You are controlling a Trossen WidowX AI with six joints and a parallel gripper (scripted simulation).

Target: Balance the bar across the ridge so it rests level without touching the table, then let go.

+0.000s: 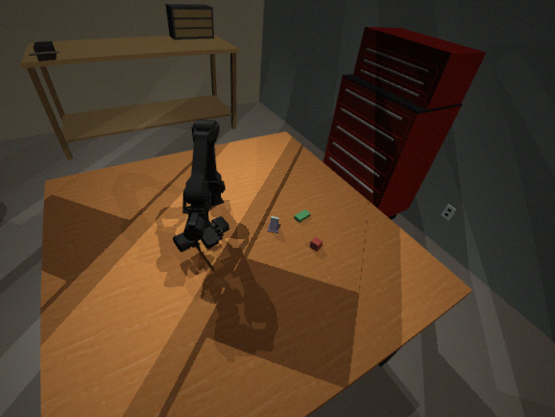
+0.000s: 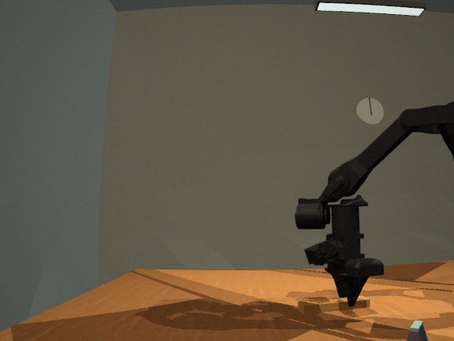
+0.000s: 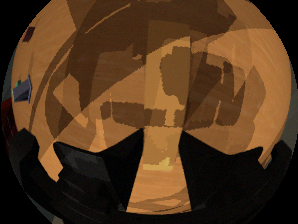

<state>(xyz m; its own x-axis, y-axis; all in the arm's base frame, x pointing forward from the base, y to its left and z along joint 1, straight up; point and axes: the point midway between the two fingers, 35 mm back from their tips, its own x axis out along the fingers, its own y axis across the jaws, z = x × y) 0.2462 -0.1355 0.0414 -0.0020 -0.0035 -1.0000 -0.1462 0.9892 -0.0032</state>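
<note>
The green block lies 430 mm to the left of my gripper tip and 10 mm ahead of it. From my gripper tip the other things lie so: red block (380 mm to the left, 170 mm ahead, 10 mm above); bar (30 mm ahead).
</note>
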